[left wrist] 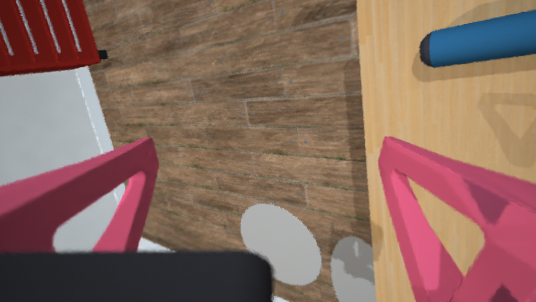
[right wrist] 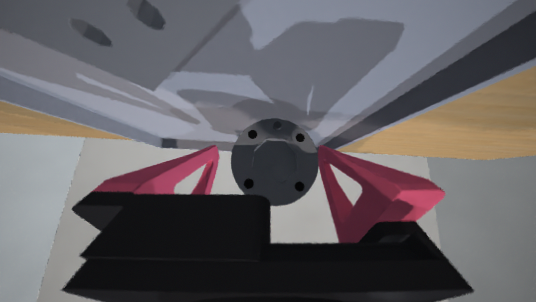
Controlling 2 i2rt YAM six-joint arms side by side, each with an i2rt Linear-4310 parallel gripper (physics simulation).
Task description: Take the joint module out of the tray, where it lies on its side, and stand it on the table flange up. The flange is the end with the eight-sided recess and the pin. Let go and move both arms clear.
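Places are measured from the left arm's base along level axes (x ahead, y left, z up), in millimetres.
Pixels of known places: left gripper, between the fingertips: (left wrist: 268, 150); right gripper, between the fingertips: (right wrist: 268, 151).
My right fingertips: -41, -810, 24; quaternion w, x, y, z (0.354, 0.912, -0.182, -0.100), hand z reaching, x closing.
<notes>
For each thing: its top centre in the pictures, then the offset to it from my right fingertips, as dx, dy, dz. "*": a spot on its surface instead. Level surfaces: height alone.
- joint module, centre of its top: (right wrist: 270, 200) +4, -1, +44
- grey plate, a spot on its surface: (right wrist: 150, 52) * +8, +101, -8
- blue cylinder, a spot on its surface: (left wrist: 480, 40) * +312, +922, +17
- wooden table, height of its surface: dz -24
The joint module (right wrist: 276, 162) shows its round dark grey flange face in the right wrist view, with several bolt holes, the eight-sided recess at the centre and the pin near the top. It is at the near end of the grey tray (right wrist: 450, 82); its body is hidden behind the face. My right gripper (right wrist: 268, 151) is open, with one pink fingertip on each side of the flange face in this view; touching cannot be told. My left gripper (left wrist: 268, 150) is open and empty, above the table's edge. The module does not show in the left wrist view.
A grey plate (right wrist: 150, 52) with holes lies in the tray. A blue cylinder (left wrist: 480, 40) with a dark end lies on the wooden table (left wrist: 400, 100). Beyond the table's edge are a brown plank floor (left wrist: 240, 115), a red slatted object (left wrist: 45, 35) and a pale disc (left wrist: 281, 245).
</notes>
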